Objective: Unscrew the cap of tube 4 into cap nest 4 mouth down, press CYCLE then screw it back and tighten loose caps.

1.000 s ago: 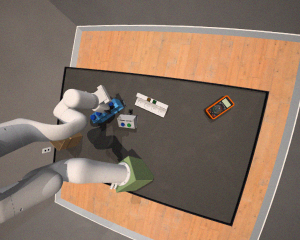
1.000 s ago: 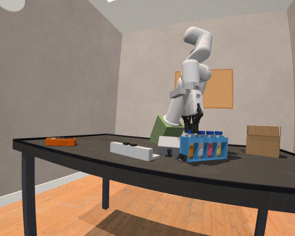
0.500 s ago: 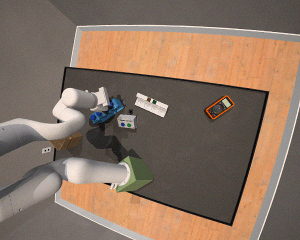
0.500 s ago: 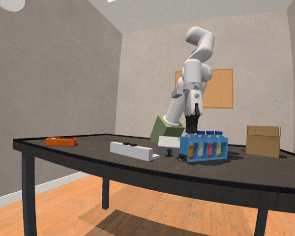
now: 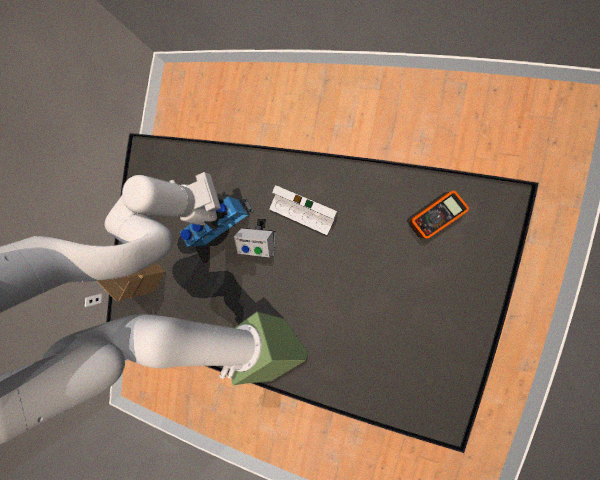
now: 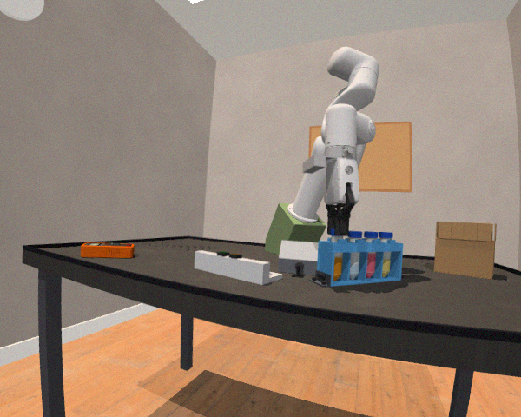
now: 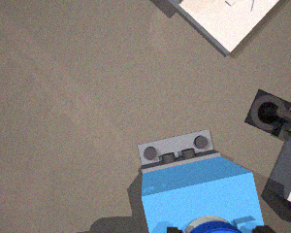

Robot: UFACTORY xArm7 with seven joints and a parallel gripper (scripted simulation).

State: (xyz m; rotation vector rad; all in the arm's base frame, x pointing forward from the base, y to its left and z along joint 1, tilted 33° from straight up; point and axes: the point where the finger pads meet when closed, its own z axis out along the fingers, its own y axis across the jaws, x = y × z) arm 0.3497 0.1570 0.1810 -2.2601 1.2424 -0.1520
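Right now my hand is 1 cm above the blue cap. The rest, counted from my hand: blue cycle key (11 cm behind, 10 cm to the right, 6 cm below); key housing (8 cm behind, 12 cm to the right, 8 cm below); tube neck (2 cm below).
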